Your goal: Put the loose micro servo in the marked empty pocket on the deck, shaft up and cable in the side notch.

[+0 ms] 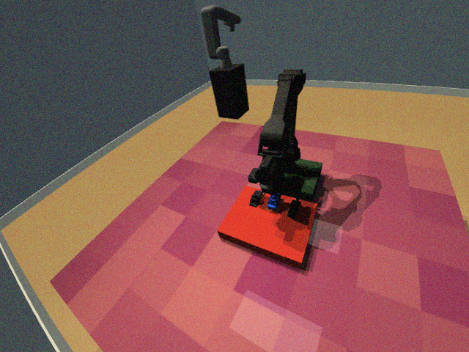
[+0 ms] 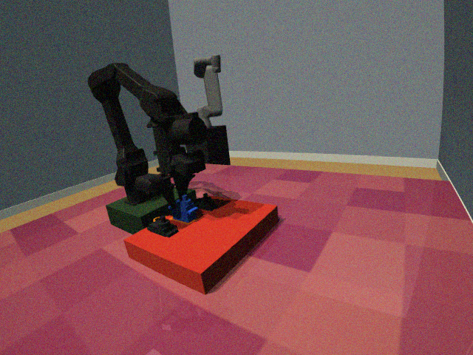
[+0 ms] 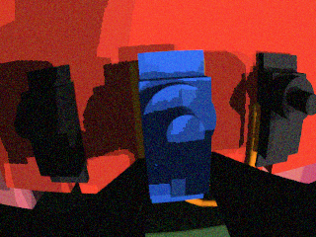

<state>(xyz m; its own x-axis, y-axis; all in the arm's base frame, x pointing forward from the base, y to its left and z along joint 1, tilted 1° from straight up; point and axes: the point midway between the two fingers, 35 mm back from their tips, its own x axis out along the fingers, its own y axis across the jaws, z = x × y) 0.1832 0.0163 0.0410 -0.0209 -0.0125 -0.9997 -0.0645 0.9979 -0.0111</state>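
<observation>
Now: the red deck 120 mm ahead of my gripper tip, 50 mm below it and 10 mm to the left of it.
</observation>
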